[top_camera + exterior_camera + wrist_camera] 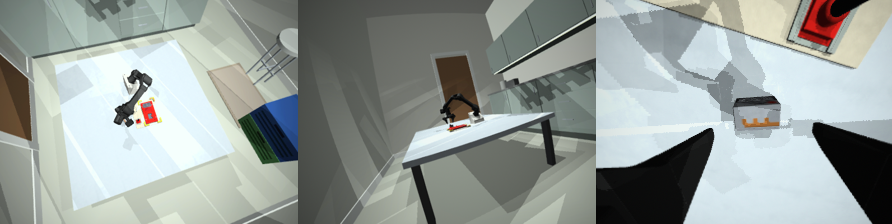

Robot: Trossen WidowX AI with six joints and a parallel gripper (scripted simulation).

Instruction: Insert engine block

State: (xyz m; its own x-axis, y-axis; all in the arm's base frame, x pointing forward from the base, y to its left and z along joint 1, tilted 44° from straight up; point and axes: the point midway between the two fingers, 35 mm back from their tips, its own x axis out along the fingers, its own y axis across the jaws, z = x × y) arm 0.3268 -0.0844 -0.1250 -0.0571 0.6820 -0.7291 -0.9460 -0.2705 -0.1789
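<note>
Now: the engine block 40 mm below my gripper tip.
</note>
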